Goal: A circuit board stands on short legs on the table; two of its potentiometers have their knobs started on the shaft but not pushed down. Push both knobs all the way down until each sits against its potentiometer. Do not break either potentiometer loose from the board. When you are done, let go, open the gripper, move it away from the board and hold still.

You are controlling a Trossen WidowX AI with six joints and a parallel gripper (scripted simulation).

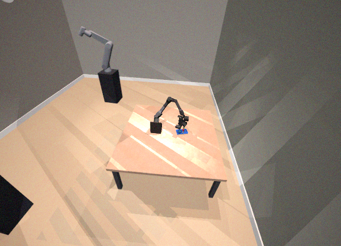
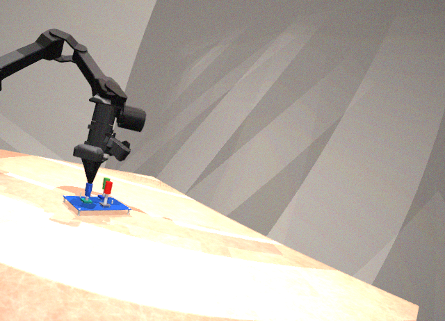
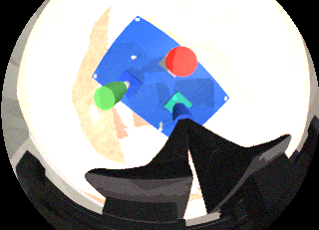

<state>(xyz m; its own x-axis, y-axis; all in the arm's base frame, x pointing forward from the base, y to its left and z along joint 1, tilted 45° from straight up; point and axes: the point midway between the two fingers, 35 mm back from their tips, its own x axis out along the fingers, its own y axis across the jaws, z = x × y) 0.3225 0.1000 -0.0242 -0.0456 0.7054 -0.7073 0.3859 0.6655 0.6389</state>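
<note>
Now: gripper tip 2 cm above the blue knob. From my gripper tip the other things lie so: green knob 5 cm ahead, 4 cm to the left.
</note>
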